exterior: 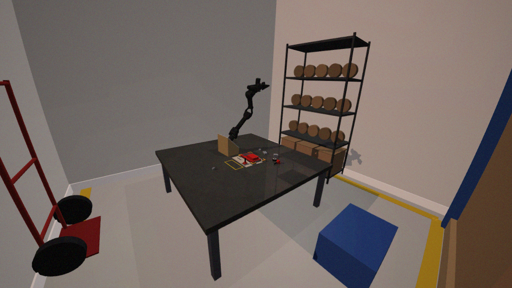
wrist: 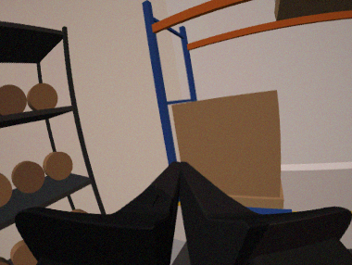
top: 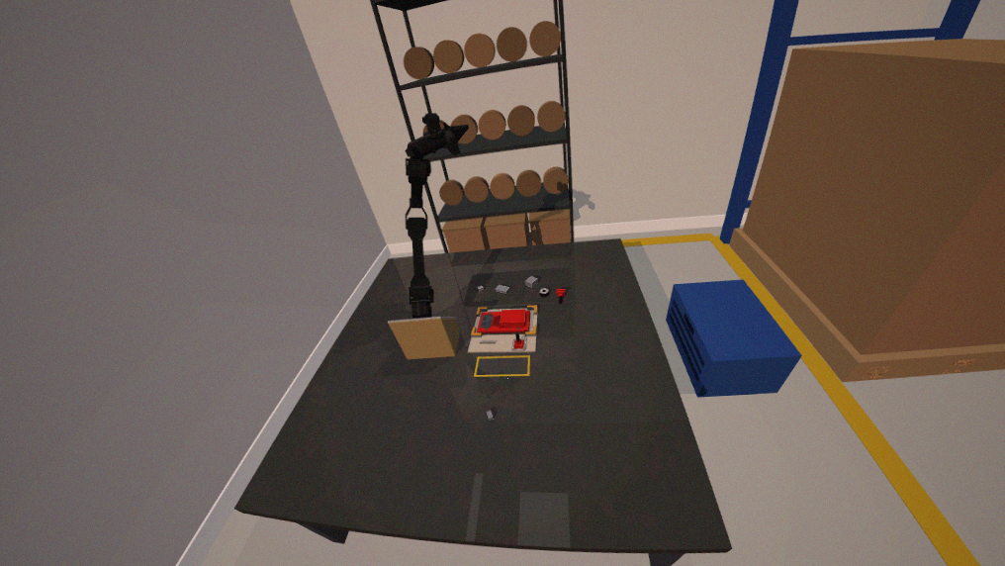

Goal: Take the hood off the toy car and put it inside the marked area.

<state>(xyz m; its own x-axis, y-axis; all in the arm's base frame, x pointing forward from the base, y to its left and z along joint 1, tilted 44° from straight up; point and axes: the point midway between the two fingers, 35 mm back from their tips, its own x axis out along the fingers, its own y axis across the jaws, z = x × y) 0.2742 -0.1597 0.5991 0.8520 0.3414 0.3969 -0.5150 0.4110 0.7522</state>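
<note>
Now: the red hood 9 cm ahead of my gripper tip, 23 cm to the right of it and 65 cm below it. From my gripper tip the other things lie so: grey base plate 6 cm ahead, 24 cm to the right, 68 cm below.
</note>
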